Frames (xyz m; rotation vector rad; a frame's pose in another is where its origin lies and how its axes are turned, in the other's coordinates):
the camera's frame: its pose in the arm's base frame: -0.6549 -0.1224 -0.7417 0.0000 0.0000 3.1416
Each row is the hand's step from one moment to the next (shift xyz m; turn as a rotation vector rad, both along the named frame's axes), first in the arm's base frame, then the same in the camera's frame.
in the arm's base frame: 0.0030 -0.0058 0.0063 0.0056 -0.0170 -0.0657
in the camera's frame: -0.0030 0.0058 0.0063 -0.0056 0.0170 -0.0657
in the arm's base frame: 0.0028 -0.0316 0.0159 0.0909 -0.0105 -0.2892
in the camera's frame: -0.0028 0.0316 0.0159 -0.0909 0.0105 -0.2892
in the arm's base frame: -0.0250 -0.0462 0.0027 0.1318 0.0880 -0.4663
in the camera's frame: 0.0250 0.0462 0.0027 -0.1318 -0.0880 -0.4663
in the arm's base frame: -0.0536 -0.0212 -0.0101 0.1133 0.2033 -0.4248
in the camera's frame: 0.0536 0.0212 -0.0101 -0.1133 -0.2033 -0.4248
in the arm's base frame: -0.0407 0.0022 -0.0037 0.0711 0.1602 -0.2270
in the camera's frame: 0.0407 -0.0022 -0.0037 -0.0711 -0.1602 -0.2270
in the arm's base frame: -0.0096 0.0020 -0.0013 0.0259 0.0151 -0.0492
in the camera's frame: 0.0096 -0.0020 -0.0013 -0.0259 -0.0151 -0.0492
